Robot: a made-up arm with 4 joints. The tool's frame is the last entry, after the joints. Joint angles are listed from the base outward. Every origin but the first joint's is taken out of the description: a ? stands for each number. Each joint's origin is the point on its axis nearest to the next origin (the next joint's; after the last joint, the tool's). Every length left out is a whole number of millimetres.
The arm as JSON. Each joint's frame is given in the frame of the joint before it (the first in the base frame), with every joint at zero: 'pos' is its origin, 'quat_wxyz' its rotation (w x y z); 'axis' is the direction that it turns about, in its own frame. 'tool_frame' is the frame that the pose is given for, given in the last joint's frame.
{
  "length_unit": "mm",
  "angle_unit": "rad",
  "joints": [
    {
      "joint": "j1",
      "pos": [
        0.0,
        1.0,
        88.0
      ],
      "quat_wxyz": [
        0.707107,
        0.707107,
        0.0,
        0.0
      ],
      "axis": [
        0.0,
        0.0,
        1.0
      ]
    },
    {
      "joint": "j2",
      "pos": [
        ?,
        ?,
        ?
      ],
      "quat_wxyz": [
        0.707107,
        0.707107,
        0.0,
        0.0
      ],
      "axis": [
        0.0,
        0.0,
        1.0
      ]
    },
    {
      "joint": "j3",
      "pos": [
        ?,
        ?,
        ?
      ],
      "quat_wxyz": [
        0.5,
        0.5,
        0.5,
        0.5
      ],
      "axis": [
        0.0,
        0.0,
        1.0
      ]
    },
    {
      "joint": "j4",
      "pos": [
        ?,
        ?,
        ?
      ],
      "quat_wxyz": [
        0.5,
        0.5,
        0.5,
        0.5
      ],
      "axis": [
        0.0,
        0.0,
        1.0
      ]
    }
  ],
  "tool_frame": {
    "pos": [
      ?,
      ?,
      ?
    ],
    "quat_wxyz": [
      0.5,
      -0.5,
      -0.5,
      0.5
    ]
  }
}
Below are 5 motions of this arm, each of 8 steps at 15 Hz.
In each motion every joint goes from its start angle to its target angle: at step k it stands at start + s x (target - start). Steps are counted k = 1, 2, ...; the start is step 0. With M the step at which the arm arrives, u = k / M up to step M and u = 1 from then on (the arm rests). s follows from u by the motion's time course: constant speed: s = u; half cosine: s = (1 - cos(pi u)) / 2; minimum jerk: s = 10 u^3 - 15 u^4 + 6 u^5.
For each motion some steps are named. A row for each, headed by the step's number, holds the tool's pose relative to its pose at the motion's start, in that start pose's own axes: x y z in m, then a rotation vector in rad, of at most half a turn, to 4 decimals.
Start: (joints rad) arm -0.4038 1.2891 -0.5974 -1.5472
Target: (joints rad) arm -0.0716 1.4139 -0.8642 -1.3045
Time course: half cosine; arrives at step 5
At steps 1, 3, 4, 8:
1: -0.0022 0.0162 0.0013 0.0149 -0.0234 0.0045
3: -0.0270 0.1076 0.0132 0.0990 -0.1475 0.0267
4: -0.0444 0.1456 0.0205 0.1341 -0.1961 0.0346
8: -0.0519 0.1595 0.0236 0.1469 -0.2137 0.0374

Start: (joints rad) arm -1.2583 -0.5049 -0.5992 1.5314
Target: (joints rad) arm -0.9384 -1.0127 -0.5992 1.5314
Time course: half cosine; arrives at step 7
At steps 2, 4, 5, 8:
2: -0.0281 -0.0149 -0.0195 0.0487 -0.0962 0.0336
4: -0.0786 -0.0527 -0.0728 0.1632 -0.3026 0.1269
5: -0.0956 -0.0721 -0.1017 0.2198 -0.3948 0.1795
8: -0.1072 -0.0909 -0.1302 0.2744 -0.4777 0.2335

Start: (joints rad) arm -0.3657 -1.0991 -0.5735 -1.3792
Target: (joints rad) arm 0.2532 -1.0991 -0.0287 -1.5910
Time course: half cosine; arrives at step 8
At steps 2, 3, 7, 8:
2: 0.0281 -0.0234 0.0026 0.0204 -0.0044 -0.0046
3: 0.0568 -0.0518 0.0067 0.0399 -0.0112 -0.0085
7: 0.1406 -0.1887 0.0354 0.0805 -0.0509 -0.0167
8: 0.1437 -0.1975 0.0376 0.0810 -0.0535 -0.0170

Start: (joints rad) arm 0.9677 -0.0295 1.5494 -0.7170
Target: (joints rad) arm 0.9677 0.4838 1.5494 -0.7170
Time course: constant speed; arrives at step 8
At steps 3, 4, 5, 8:
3: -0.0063 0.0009 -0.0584 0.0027 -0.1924 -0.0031
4: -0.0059 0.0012 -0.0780 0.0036 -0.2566 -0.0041
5: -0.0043 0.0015 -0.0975 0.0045 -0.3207 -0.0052
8: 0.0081 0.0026 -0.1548 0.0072 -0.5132 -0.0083

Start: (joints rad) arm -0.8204 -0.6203 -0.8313 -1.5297
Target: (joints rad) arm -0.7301 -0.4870 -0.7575 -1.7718
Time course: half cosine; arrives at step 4
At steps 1, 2, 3, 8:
1: 0.0027 0.0025 -0.0018 0.0213 0.0425 0.0027
2: 0.0088 0.0093 -0.0063 0.0729 0.1435 0.0133
3: 0.0147 0.0169 -0.0106 0.1247 0.2425 0.0296
8: 0.0170 0.0203 -0.0123 0.1461 0.2828 0.0380

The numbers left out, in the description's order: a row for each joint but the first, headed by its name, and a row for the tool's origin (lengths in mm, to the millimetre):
j2: -101.0 -416.0 0.0
j3: -239.0 84.0 0.0
j4: 173.0 -171.0 0.0
tool: -24.0 51.0 0.0

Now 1 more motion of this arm.
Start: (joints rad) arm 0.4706 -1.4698 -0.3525 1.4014
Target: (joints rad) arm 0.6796 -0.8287 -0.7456 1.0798
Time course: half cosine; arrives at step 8
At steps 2, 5, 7, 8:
2: 0.0152 0.0320 0.0129 -0.1041 0.0778 0.0692
5: 0.0522 0.1609 0.0104 -0.5136 0.3839 0.2761
7: 0.0576 0.2204 -0.0192 -0.7290 0.5426 0.3447
8: 0.0576 0.2281 -0.0247 -0.7599 0.5652 0.3524

